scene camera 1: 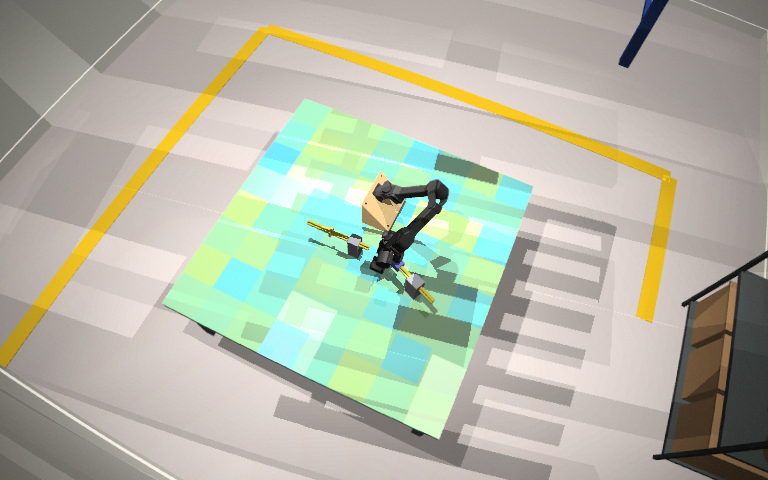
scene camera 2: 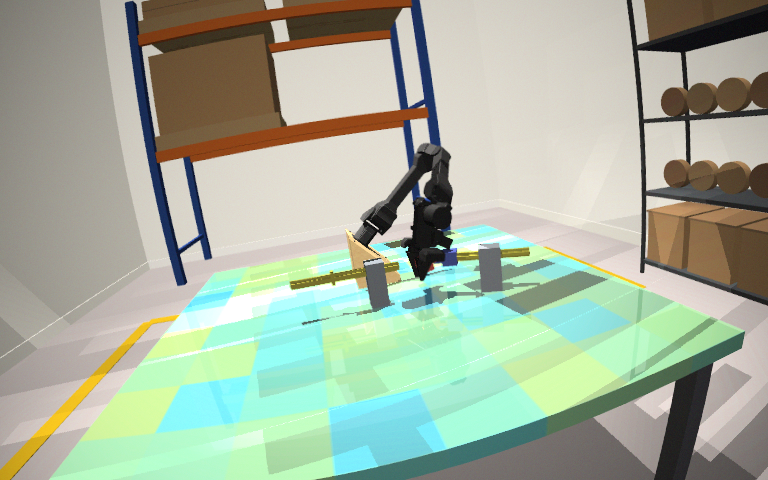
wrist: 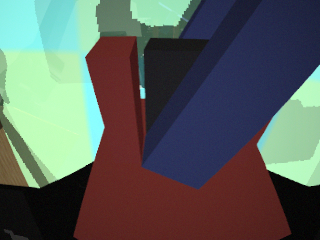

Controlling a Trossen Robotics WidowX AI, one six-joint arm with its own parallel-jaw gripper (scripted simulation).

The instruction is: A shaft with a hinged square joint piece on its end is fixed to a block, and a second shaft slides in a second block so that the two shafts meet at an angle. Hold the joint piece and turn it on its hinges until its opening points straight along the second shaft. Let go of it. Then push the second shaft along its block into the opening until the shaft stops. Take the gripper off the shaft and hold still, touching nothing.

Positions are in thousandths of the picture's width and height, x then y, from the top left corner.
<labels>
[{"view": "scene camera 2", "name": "my gripper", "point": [546,582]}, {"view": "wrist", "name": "my gripper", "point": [527,627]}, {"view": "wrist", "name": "red joint piece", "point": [377,802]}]
</labels>
